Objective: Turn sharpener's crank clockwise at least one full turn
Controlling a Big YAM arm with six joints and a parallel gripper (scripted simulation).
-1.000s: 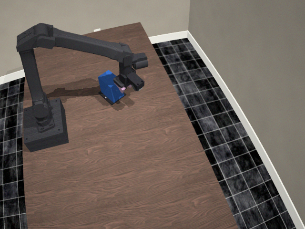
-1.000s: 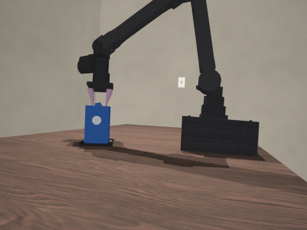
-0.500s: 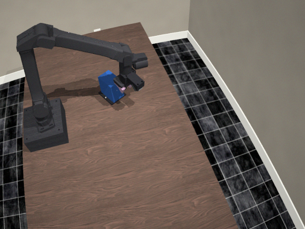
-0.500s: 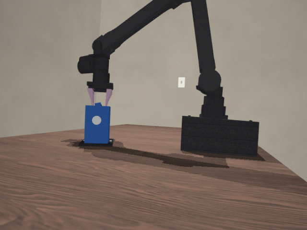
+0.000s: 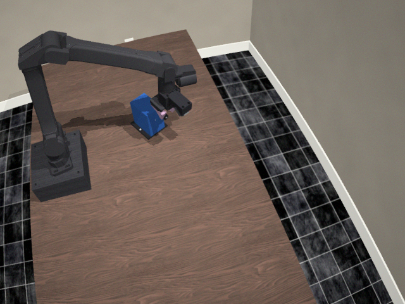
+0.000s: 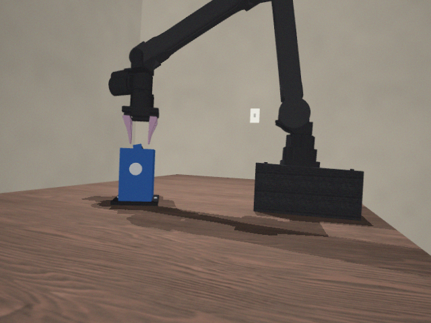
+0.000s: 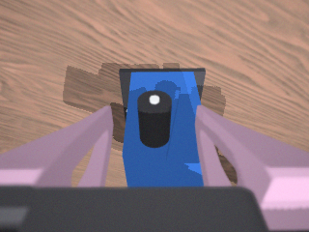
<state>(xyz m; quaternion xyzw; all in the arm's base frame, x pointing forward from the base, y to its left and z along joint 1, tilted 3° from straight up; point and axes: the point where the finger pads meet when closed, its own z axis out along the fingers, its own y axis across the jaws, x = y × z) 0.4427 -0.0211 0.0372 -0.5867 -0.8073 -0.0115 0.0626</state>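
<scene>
Now: the black crank handle 1 cm behind my hand, 2 cm to the left of it and 2 cm below it.
</scene>
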